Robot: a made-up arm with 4 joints.
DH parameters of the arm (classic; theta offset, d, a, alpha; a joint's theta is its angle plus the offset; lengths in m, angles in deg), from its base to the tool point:
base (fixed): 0 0 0 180
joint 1: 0 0.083 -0.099 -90
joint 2: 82.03 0 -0.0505 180
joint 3: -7.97 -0.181 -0.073 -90
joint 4: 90 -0.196 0.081 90
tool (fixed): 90 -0.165 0 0
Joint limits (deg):
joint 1: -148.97..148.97
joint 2: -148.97..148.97
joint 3: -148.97..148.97
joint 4: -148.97..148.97
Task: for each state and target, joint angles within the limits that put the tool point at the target. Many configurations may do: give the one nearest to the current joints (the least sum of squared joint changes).
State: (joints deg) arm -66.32 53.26 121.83 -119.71
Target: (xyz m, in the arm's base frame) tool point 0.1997 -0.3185 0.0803
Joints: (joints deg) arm -51.34 75.01 147.60 -82.76
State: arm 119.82 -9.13 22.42 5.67
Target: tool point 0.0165 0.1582 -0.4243
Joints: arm 126.36 29.71 -0.18 59.29
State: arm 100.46 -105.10 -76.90 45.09
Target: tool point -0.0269 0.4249 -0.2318
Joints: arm 101.37 -101.05 -81.98 48.82
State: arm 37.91 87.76 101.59 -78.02
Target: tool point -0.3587 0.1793 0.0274
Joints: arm 86.39 80.59 118.46 -89.49
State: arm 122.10 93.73 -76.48 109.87
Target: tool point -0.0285 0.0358 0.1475
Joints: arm 86.92 140.65 -129.95 148.97
